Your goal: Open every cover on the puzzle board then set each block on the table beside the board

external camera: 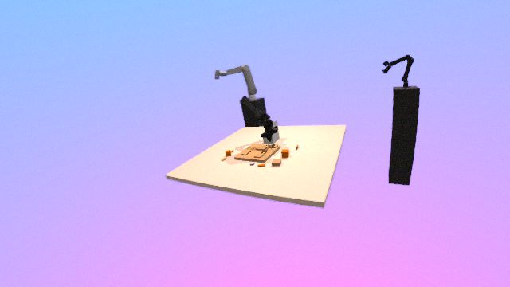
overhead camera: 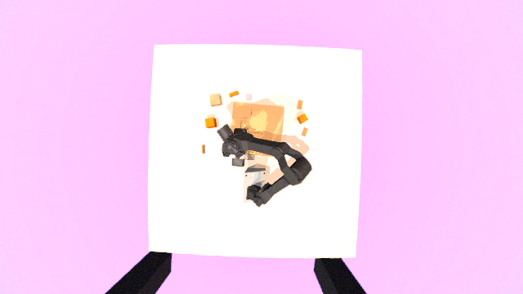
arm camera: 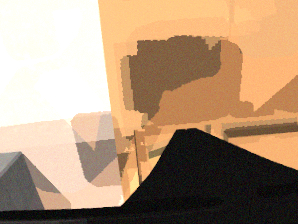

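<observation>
My gripper tip is 100 mm short of the tan puzzle board, 60 mm to the left of it and 50 mm above it. Round my gripper tip: orange bar (310 mm ahead, 80 mm to the left, 60 mm below); then orange cube (200 mm to the left, 120 mm ahead, 40 mm below).
</observation>
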